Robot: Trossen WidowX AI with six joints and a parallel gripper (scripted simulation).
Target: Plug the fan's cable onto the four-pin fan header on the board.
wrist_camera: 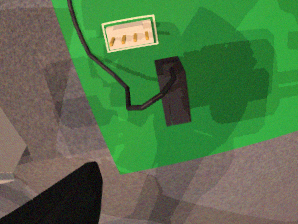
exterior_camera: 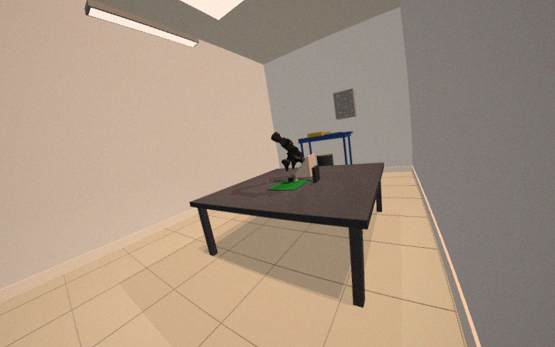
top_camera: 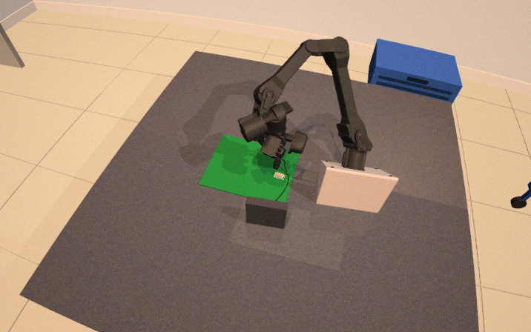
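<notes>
The black plug lies 10 mm behind my gripper tip, 10 mm to the right of it and 80 mm below it. Round my gripper tip: green board: 80 mm ahead, 20 mm to the left, 120 mm below; dark grey fan block: 20 mm behind, 210 mm to the left, 50 mm below.
</notes>
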